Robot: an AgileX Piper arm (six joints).
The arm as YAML. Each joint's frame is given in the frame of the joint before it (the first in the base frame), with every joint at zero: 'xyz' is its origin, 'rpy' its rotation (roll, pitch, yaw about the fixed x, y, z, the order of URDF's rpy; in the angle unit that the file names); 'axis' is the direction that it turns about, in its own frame. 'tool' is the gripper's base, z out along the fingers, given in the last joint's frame.
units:
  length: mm
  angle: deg
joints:
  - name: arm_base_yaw
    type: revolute
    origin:
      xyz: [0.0, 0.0, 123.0]
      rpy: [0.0, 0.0, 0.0]
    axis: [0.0, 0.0, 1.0]
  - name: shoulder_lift
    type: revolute
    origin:
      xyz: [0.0, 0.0, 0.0]
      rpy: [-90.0, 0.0, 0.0]
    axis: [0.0, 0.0, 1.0]
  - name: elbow
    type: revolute
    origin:
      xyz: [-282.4, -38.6, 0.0]
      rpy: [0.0, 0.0, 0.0]
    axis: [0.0, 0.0, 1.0]
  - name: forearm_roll
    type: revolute
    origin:
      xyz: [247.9, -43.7, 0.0]
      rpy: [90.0, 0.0, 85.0]
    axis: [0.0, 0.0, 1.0]
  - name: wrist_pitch
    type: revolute
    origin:
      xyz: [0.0, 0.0, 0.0]
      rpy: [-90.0, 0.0, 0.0]
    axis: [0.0, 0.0, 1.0]
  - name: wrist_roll
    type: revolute
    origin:
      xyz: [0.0, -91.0, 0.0]
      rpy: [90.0, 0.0, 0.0]
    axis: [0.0, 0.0, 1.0]
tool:
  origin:
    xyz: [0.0, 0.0, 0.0]
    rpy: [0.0, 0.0, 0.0]
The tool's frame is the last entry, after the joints.
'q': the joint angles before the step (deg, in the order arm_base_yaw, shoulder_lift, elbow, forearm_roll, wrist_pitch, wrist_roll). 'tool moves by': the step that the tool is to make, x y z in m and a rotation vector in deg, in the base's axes. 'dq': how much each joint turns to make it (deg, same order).
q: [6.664, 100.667, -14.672, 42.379, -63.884, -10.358]
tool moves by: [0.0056, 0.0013, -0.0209, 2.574, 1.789, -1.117]
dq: [0.126, 6.538, -1.293, -0.595, -1.047, 4.949]
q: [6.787, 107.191, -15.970, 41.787, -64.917, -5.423]
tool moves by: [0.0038, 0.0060, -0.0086, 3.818, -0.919, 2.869]
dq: [-0.018, 2.486, -0.174, -5.164, -0.437, 5.814]
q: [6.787, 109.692, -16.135, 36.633, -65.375, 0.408]
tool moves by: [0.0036, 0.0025, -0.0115, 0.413, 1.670, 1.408]
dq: [0.001, 3.347, -0.877, -1.859, -0.341, 1.098]
